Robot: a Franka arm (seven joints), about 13 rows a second.
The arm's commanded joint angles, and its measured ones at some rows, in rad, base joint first. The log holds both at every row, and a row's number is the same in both.
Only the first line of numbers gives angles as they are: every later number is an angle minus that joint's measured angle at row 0.
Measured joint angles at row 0:
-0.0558, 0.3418, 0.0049, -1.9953, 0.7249, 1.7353, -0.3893
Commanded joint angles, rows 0 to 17:
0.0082, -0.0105, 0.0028, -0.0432, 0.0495, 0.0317, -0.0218
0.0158, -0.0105, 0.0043, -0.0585, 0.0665, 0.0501, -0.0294
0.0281, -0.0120, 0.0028, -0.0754, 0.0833, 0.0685, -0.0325
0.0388, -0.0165, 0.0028, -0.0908, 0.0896, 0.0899, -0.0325
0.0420, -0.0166, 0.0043, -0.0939, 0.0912, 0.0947, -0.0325
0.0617, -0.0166, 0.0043, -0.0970, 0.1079, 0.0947, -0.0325
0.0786, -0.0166, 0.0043, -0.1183, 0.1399, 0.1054, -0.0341
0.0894, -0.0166, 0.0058, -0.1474, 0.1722, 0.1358, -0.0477
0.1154, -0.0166, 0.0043, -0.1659, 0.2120, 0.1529, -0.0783
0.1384, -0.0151, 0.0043, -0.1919, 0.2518, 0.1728, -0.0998
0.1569, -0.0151, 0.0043, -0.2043, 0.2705, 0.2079, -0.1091
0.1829, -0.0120, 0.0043, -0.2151, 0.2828, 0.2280, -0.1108
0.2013, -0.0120, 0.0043, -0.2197, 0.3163, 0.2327, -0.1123
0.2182, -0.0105, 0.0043, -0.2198, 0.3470, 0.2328, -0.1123
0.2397, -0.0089, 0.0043, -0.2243, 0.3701, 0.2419, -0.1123
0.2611, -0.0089, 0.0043, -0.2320, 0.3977, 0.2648, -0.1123
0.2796, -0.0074, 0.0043, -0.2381, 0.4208, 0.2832, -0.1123
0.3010, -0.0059, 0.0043, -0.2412, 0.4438, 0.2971, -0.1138
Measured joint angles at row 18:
0.2628, 0.0024, 0.0104, -0.2157, 0.3848, 0.2646, -0.0933
